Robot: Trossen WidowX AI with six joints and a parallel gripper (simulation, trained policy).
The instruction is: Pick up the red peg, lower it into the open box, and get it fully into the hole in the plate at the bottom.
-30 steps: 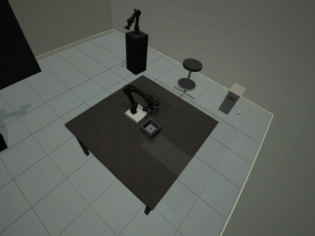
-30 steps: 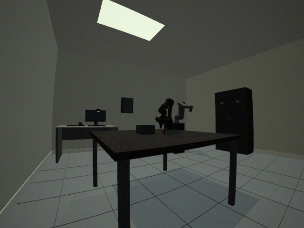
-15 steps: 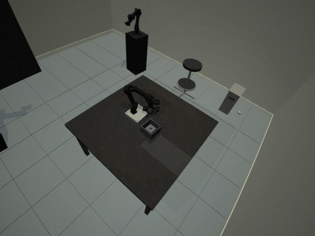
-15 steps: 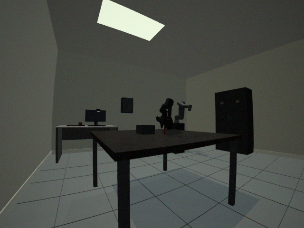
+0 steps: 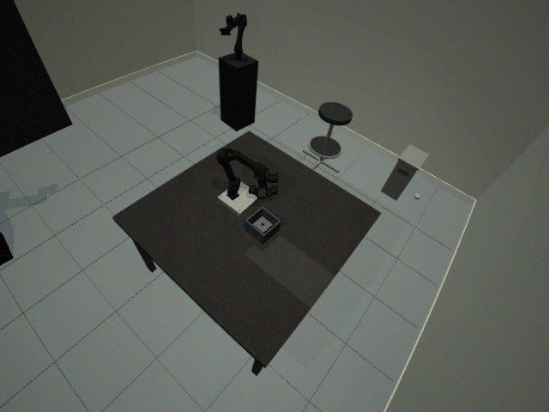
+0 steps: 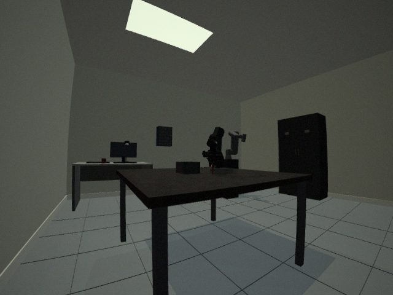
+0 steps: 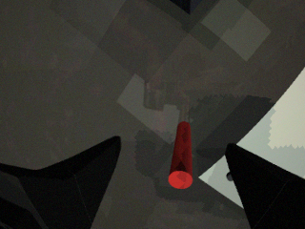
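My gripper tip is now 2 cm above the red peg and 1 cm past it. Round my gripper tip: grey box 16 cm to the right, 15 cm ahead, 3 cm below; then plate 16 cm to the right, 15 cm ahead, 1 cm below.
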